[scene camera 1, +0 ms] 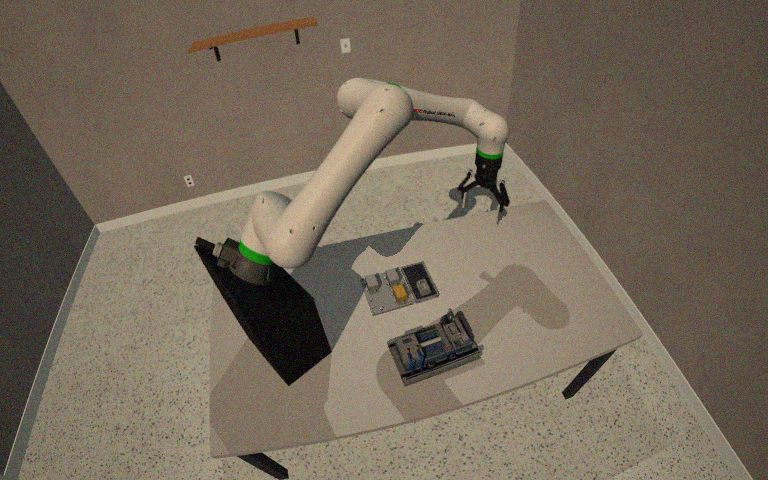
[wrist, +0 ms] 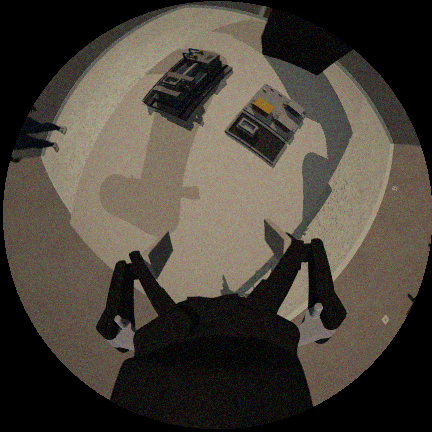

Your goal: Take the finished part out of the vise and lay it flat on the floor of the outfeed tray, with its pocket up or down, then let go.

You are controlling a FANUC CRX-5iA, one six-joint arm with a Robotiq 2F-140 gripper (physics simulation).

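Frame: origin at the arm's base, x ahead, y left, z up, level; centimetres.
Where they show: gripper, fingertip midpoint: (scene camera 1: 480,211) (wrist: 216,235); arm's base, origin of the base link: (scene camera 1: 250,271).
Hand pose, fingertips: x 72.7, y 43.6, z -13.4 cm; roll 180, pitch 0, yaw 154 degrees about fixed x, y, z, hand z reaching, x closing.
Observation:
Things, the pixels of their top centre, and the offset from my fingertips.
- grey part, middle of its top: (wrist: 247,125) (scene camera 1: 423,284) dy -14.7, dx -21.2, dz -26.9 cm
- vise, middle of its top: (scene camera 1: 435,338) (wrist: 183,69) dy -43.0, dx -16.5, dz -21.1 cm
- grey plate, middle of its top: (wrist: 277,109) (scene camera 1: 386,290) dy -15.9, dx -36.3, dz -30.2 cm
- yellow block, middle of its top: (wrist: 263,104) (scene camera 1: 399,290) dy -18.5, dx -30.5, dz -26.6 cm
The outfeed tray (scene camera 1: 415,273) (wrist: 265,145) is a dark, shallow box near the middle of the table. A grey part (scene camera 1: 423,286) (wrist: 247,126) lies flat inside it, towards one end, and its pocket faces up in the wrist view. The vise (scene camera 1: 434,346) (wrist: 187,85) stands apart from the tray, nearer the table's front edge. Small grey pieces show on its top, too unclear to tell whether a part sits between the jaws. My gripper (scene camera 1: 483,207) (wrist: 216,235) is open with nothing between its fingers, high above the far right end of the table, well away from tray and vise.
A grey plate (scene camera 1: 386,304) adjoins the tray and bears a yellow block (scene camera 1: 399,293) (wrist: 263,105) and grey blocks. Blue hoses (scene camera 1: 410,361) stand at the vise's left end. The black pedestal (scene camera 1: 283,322) (wrist: 305,40) stands at the table's left. A wooden shelf (scene camera 1: 254,33) is on the wall.

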